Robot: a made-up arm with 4 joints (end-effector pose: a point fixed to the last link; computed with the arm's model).
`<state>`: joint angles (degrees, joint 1 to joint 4).
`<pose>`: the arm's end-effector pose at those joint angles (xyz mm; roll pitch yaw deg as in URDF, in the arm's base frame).
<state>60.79 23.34 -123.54 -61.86</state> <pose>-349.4 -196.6 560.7 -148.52 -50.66 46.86</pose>
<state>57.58 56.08 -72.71 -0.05</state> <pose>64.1 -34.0 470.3 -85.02 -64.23 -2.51</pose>
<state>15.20 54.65 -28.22 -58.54</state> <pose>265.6 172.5 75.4 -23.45 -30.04 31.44</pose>
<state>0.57 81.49 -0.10 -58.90</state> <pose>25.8 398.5 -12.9 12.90 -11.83 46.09</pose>
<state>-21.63 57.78 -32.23 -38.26</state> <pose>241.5 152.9 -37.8 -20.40 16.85 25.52</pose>
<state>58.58 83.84 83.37 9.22</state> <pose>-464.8 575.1 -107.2 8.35 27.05 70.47</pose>
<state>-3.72 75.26 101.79 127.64</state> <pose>-196.3 593.2 588.1 73.57 42.95 -152.35</pose>
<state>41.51 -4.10 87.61 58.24</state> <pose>31.6 511.6 565.6 37.94 14.84 46.16</pose>
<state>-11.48 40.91 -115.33 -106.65</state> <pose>488.8 -94.5 520.8 -64.88 1.42 80.87</pose>
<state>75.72 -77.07 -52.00 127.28</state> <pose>-128.2 -13.5 -248.5 171.54 22.97 139.56</pose>
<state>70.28 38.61 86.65 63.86</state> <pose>-306.6 672.3 170.9 -12.95 30.03 52.23</pose>
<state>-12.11 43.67 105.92 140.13</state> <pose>151.8 634.5 592.0 71.74 36.29 -173.79</pose>
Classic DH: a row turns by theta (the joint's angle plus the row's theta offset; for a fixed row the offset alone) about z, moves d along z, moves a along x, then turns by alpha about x. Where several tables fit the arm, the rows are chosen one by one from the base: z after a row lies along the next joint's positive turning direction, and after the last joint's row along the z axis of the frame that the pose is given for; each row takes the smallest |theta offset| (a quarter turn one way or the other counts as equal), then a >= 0, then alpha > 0; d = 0 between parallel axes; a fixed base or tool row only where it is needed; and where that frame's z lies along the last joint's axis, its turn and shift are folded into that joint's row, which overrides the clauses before.
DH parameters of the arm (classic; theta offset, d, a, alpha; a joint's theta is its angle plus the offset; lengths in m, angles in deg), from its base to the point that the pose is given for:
base (fixed): 0 0.0764 0.0639 90
joint 1: 0 -0.163 -0.0782 -90
joint 2: 70.47 0.3945 0.0337 93.91
joint 3: 88.61 0.2584 -0.4339 109.48
joint 4: -52.24 0.0485 -0.0058 -94.43
tool (fixed): 145.17 -0.0363 0 0

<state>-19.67 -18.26 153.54 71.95</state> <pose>540.8 178.7 728.0 84.83 -10.76 52.66</pose>
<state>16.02 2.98 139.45 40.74</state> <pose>83.5 388.9 848.2 78.47 -23.49 58.69</pose>
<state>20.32 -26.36 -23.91 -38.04</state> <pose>73.1 -76.7 7.5 -3.70 -10.36 -62.39</pose>
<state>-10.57 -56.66 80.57 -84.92</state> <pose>582.3 20.4 334.0 88.66 11.11 -119.07</pose>
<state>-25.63 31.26 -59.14 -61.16</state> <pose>312.3 -124.9 69.2 -38.69 5.71 17.54</pose>
